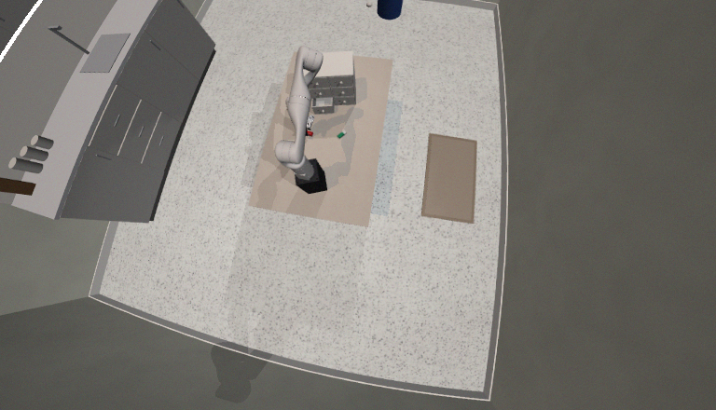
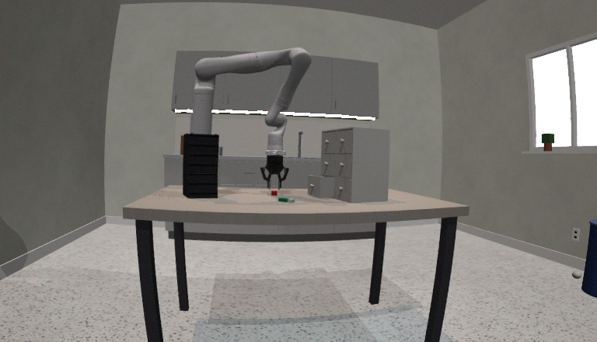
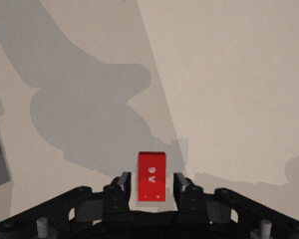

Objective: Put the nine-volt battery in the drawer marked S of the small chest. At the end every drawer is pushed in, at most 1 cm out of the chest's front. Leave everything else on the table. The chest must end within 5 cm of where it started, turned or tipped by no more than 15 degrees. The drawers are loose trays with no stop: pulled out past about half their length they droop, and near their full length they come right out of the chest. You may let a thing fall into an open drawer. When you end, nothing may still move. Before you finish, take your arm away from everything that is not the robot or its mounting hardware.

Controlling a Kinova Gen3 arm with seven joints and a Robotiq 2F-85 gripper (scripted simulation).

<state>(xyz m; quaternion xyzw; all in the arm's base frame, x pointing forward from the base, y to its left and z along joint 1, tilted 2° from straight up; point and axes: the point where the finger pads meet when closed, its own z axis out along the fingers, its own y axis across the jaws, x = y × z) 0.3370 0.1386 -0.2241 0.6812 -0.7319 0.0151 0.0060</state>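
Now: the small red block 4 cm below my hand and 1 cm to the left of it. Also, from my hand: green-and-white piece: 24 cm to the right, 4 cm below, 4 cm ahead; drawer: 26 cm ahead, 5 cm to the right, 1 cm below.
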